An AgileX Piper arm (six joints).
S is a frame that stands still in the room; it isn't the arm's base.
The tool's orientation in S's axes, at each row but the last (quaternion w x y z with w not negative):
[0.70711 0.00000 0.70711 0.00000]
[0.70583 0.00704 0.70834 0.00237]
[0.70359 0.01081 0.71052 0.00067]
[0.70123 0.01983 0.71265 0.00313]
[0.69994 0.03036 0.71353 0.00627]
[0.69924 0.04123 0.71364 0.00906]
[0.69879 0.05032 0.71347 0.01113]
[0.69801 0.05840 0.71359 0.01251]
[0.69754 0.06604 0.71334 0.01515]
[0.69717 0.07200 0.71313 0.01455]
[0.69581 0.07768 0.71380 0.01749]
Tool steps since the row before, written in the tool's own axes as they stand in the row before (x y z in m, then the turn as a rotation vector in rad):
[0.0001 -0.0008 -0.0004 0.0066 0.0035 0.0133]
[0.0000 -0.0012 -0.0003 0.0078 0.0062 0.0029]
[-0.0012 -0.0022 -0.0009 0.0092 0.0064 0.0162]
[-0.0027 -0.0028 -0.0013 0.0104 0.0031 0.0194]
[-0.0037 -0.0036 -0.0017 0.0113 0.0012 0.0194]
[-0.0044 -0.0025 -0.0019 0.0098 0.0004 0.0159]
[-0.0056 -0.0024 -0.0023 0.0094 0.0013 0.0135]
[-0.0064 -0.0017 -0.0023 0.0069 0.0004 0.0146]
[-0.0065 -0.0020 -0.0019 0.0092 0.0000 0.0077]
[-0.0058 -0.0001 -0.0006 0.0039 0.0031 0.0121]
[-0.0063 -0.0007 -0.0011 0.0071 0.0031 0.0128]
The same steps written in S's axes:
[-0.0004 -0.0008 -0.0001 0.0133 0.0035 -0.0066]
[-0.0003 -0.0012 0.0000 0.0029 0.0063 -0.0077]
[-0.0009 -0.0022 0.0012 0.0162 0.0063 -0.0093]
[-0.0013 -0.0029 0.0026 0.0193 0.0030 -0.0106]
[-0.0018 -0.0037 0.0035 0.0192 0.0011 -0.0116]
[-0.0019 -0.0027 0.0043 0.0157 0.0004 -0.0101]
[-0.0023 -0.0028 0.0054 0.0134 0.0014 -0.0096]
[-0.0023 -0.0022 0.0063 0.0145 0.0002 -0.0072]
[-0.0019 -0.0026 0.0063 0.0075 0.0005 -0.0093]
[-0.0005 -0.0008 0.0058 0.0122 0.0026 -0.0038]
[-0.0010 -0.0015 0.0062 0.0129 0.0030 -0.0070]

